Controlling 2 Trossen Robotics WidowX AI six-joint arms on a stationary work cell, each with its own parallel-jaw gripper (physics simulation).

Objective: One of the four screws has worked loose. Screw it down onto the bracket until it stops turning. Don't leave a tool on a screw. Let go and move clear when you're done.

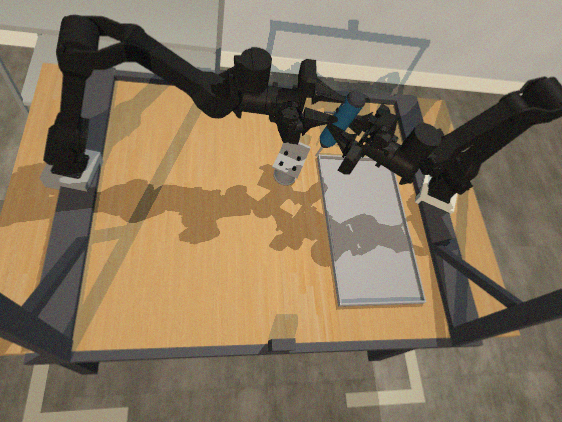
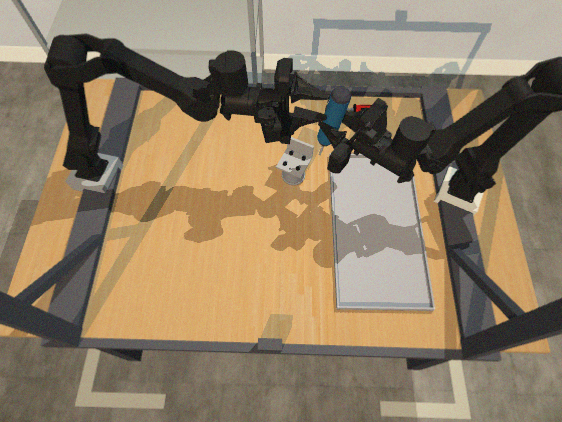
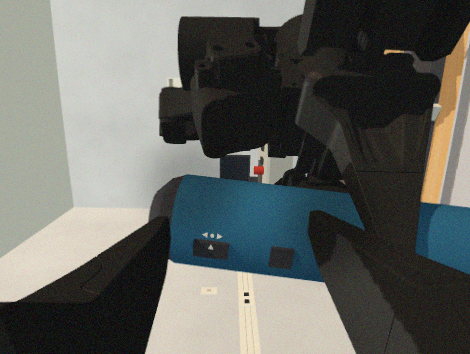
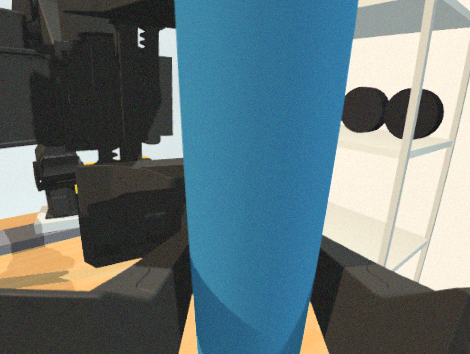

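A blue electric screwdriver is tilted in the air, dark cap up and thin bit down. My right gripper is shut on its body. My left gripper is open, its fingers apart around or just in front of the handle near the cap, where the marked buttons show. The light grey bracket has four dark round spots and is left of the bit, apart from it. Which screw is loose is too small to tell.
A shallow grey tray lies on the right part of the table, below the right arm. A small red object is behind the right gripper. The two arms are close together above the table's back. A shelf rack stands beyond.
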